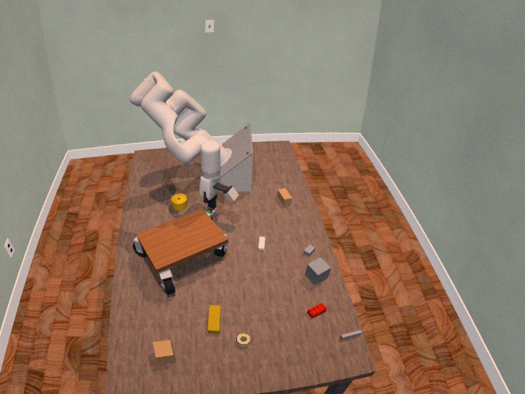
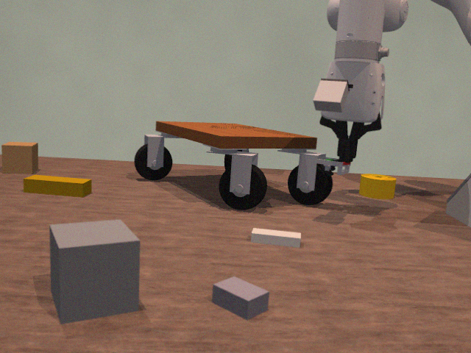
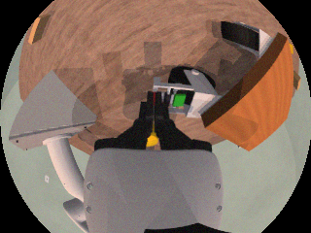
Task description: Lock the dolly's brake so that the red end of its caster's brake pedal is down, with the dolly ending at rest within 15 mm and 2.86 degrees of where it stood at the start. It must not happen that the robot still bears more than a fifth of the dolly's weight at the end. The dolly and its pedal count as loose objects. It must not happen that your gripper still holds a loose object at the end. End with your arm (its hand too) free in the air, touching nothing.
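The brake pedal is 3 cm below my hand, 1 cm to the right of it and 1 cm ahead of it. From my hand the other things lie so: grey cube: 39 cm to the left, 32 cm ahead, 8 cm below; yellow cylinder: 16 cm to the right, 12 cm behind, 9 cm below; white bar: 20 cm to the left, 14 cm ahead, 10 cm below.
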